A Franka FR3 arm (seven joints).
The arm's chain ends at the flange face. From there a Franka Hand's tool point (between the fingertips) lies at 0.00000 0.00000 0.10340 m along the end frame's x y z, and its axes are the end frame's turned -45 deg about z.
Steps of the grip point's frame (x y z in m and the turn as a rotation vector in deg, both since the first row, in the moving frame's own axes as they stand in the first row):
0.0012, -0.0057, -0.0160, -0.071, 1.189, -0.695
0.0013, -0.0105, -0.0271, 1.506, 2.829, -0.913
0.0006, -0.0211, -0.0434, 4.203, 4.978, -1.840
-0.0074, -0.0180, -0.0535, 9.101, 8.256, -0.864
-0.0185, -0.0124, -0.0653, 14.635, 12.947, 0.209
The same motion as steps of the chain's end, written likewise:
-0.0048, -0.0034, -0.0160, 0.791, 0.891, -0.695
-0.0081, -0.0028, -0.0269, 3.065, 0.936, -0.913
-0.0153, -0.0036, -0.0427, 6.492, 0.548, -1.840
-0.0167, 0.0145, -0.0511, 12.273, -0.598, -0.864
-0.0198, 0.0388, -0.0593, 19.503, -1.194, 0.209

